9 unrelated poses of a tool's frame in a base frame.
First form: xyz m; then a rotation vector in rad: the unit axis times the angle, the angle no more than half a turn.
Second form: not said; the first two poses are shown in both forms.
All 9 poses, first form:
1: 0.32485 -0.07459 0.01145 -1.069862 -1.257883 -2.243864
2: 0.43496 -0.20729 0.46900 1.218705 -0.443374 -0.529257
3: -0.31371 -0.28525 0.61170 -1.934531 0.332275 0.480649
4: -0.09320 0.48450 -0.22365 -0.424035 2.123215 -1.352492
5: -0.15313 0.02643 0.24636 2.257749 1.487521 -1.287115
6: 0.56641 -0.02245 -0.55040 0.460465 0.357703 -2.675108
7: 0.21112 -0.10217 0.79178 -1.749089 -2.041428 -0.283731
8: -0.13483 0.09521 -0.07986 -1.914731 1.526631 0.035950
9: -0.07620 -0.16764 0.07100 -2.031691 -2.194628 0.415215
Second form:
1: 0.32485 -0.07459 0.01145 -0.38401 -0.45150 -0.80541 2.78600
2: 0.43496 -0.20729 0.46900 0.87007 -0.31654 -0.37785 1.40069
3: -0.31371 -0.28525 0.61170 -0.95729 0.16442 0.23784 2.02085
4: -0.09320 0.48450 -0.22365 -0.16610 0.83170 -0.52980 2.55286
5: -0.15313 0.02643 0.24636 0.75397 0.49676 -0.42983 2.99446
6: 0.56641 -0.02245 -0.55040 0.16818 0.13065 -0.97706 2.73792
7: 0.21112 -0.10217 0.79178 -0.64705 -0.75519 -0.10496 2.70319
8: -0.13483 0.09521 -0.07986 -0.78181 0.62334 0.01468 2.44910
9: -0.07620 -0.16764 0.07100 -0.67289 -0.72685 0.13752 3.01936
